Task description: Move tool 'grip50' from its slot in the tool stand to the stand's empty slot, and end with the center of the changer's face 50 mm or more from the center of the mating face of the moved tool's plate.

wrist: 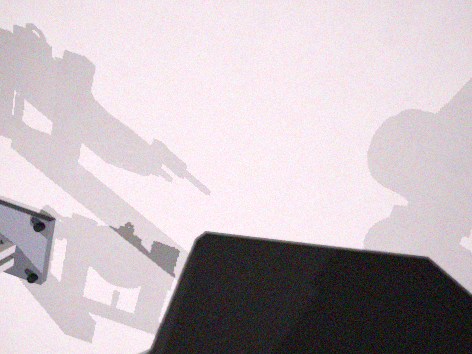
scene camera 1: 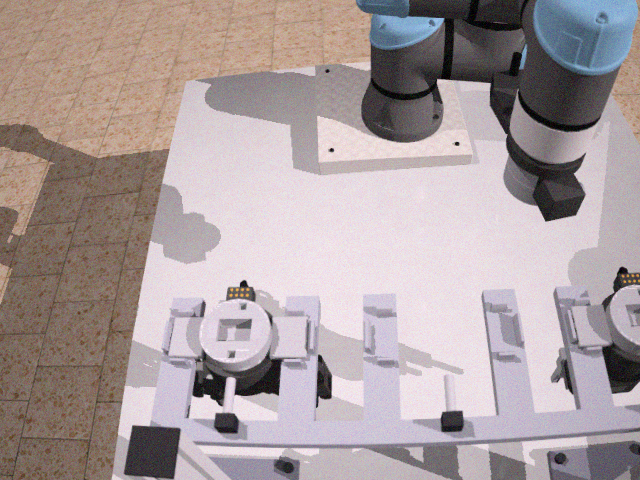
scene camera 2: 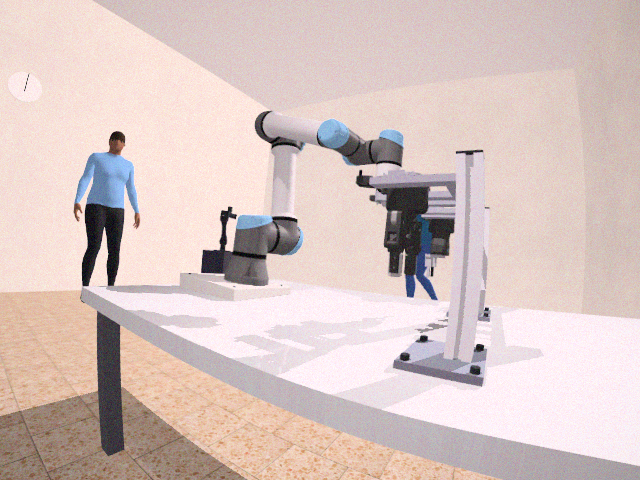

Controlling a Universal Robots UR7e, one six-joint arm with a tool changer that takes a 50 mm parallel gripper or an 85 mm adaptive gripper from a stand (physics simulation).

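Places are measured from the arm's base along level axes (x down, y left, z ahead), in millimetres.
Pixels of known places: hand, its tool point: (scene camera 2: 385, 202); arm's base, origin of its link: (scene camera 1: 402, 113) (scene camera 2: 246, 281).
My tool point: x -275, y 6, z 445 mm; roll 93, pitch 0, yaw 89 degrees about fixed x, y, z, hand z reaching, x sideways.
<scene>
Ahead of a thing's pixels: the offset from my tool point to its top centre. "pt": to the spot under its first point.
Tool 'grip50' @(dx +10, dy +43, dz +158 mm) (scene camera 1: 629, 316) (scene camera 2: 440, 240), which looks like the smaller gripper with thin fingers, hangs in the slot at the right edge of scene camera 1, partly cut off. The empty slot @(pt dx +28, dy -200, dz +162 mm) (scene camera 1: 379, 392) is the middle one, between two bare support arms. The arm's changer (scene camera 1: 519, 180) carries no gripper. It is up and behind the stand (scene camera 1: 351, 431) (scene camera 2: 467, 258), apart from 'grip50' on the robot's side. In scene camera 2 the changer is hidden behind the stand. Whether the fingers of 'grip50' are open is too small to tell.
The larger adaptive gripper (scene camera 1: 235, 330) (scene camera 2: 407, 201) hangs in the left slot. A black box (scene camera 1: 559, 197) is on the wrist. The robot base (scene camera 1: 402, 116) (scene camera 2: 248, 263) stands behind. Two upright pins (scene camera 1: 229, 395) (scene camera 1: 450, 393) rise from the stand's crossbar. A dark block (wrist: 310, 300) fills the wrist view's bottom.
</scene>
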